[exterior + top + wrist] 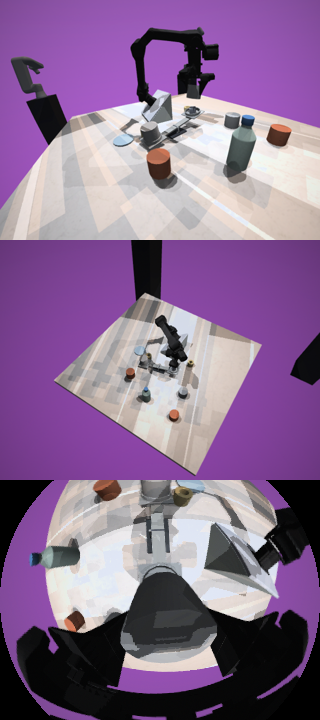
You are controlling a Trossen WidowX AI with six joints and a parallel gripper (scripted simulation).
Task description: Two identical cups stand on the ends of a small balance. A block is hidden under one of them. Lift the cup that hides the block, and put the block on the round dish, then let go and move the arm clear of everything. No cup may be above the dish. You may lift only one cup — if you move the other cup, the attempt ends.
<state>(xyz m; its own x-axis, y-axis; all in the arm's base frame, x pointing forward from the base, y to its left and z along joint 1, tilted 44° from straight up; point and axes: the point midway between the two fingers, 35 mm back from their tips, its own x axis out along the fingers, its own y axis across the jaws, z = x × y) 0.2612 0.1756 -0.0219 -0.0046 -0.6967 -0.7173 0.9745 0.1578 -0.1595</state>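
My gripper tip is 10 mm to the left of the grey block and 80 mm above it. The rest, counted from my gripper tip: bottle 320 mm ahead, 60 mm to the right, 60 mm below; pale blue round dish 40 mm behind, 380 mm to the right, 170 mm below; black balance 30 mm ahead, 130 mm to the right, 150 mm below.
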